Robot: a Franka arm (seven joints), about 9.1 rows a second.
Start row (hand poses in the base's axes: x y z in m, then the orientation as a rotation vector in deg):
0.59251, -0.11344, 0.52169, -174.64, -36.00, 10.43
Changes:
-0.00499, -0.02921, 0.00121, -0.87, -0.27, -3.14
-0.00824, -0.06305, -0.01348, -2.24, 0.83, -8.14
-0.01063, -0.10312, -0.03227, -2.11, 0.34, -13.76
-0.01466, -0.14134, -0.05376, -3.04, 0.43, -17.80
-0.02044, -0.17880, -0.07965, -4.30, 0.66, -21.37
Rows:
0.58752, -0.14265, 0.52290, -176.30, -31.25, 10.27
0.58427, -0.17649, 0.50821, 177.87, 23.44, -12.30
0.58188, -0.21656, 0.48942, -178.85, -14.71, 11.35
0.57785, -0.25478, 0.46793, 178.96, 8.30, -11.63
0.57207, -0.29224, 0.44204, 178.12, 2.58, -12.18

